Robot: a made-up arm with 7 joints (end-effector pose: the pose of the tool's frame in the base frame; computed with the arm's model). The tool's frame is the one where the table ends. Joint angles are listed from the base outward.
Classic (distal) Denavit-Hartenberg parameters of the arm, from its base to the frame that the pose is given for. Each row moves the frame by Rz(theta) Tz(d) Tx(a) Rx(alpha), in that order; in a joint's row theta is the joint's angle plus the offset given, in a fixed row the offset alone. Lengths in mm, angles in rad.
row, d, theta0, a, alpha
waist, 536.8, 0, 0, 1.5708
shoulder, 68.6, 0, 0, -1.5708
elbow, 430.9, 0, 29.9, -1.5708
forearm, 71.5, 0, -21.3, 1.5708
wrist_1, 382.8, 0, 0, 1.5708
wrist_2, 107, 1.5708, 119.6, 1.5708
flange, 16.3, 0, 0, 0
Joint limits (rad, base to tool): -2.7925..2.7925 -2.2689..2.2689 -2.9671..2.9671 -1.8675..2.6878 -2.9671..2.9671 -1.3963..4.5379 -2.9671..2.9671
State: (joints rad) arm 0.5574 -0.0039 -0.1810 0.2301 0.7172 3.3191 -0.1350
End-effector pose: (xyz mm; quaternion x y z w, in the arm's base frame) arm 171.9 -10.3 1210.4 0.5480 0.4465 -0.6525 0.2730
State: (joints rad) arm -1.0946 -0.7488 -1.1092 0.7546 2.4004 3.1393 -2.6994
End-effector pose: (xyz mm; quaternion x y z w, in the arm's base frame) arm 51.2 -614.2 798.7 0.2242 -0.7142 -0.3118 0.5852
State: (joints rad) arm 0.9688 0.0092 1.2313 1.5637 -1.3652 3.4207 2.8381
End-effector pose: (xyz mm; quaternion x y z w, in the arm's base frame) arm -144.9 174.0 1092.7 -0.0913 -0.6317 0.6712 0.3770
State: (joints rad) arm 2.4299 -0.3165 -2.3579 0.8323 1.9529 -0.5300 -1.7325
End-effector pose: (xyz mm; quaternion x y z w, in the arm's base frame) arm 272.8 412.9 1268.9 0.0611 -0.8354 -0.4442 0.3178
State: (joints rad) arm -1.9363 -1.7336 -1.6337 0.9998 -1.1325 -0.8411 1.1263
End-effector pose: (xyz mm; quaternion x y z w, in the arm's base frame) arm -668.6 -539.1 503.5 -0.4018 0.0640 -0.7514 0.5195
